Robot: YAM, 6 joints.
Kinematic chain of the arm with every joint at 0, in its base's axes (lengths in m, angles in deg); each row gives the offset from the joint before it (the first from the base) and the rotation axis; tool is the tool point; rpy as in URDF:
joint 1: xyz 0 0 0.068 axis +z
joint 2: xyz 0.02 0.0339 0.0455 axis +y
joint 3: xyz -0.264 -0.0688 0 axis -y
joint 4: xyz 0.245 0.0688 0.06 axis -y
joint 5: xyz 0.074 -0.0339 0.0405 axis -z
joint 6: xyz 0.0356 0 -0.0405 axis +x
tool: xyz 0 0 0 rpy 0 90 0
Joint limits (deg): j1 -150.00..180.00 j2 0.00..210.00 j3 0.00..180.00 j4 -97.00..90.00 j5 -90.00..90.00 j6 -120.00..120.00
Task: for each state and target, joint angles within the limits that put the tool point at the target. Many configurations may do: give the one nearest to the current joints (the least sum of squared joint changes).
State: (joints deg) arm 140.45 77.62 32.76 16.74 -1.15 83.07
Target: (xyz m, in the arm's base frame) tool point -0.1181 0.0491 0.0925
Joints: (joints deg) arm 155.45 52.15 5.58 -11.51 -7.13 83.07
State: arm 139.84 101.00 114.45 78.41 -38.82 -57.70
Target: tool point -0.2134 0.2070 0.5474
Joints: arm 131.40 97.29 99.89 86.91 -40.68 -57.70
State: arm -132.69 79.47 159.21 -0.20 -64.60 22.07
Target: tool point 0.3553 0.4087 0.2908
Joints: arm -127.23 24.35 180.00 7.27 -88.01 22.07
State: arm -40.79 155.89 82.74 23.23 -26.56 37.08
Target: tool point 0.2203 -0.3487 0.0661
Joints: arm -60.04 124.91 62.22 18.29 -28.06 37.08
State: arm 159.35 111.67 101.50 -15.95 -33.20 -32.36
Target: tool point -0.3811 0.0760 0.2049
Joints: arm 165.75 106.19 75.48 -28.31 -34.53 -32.36
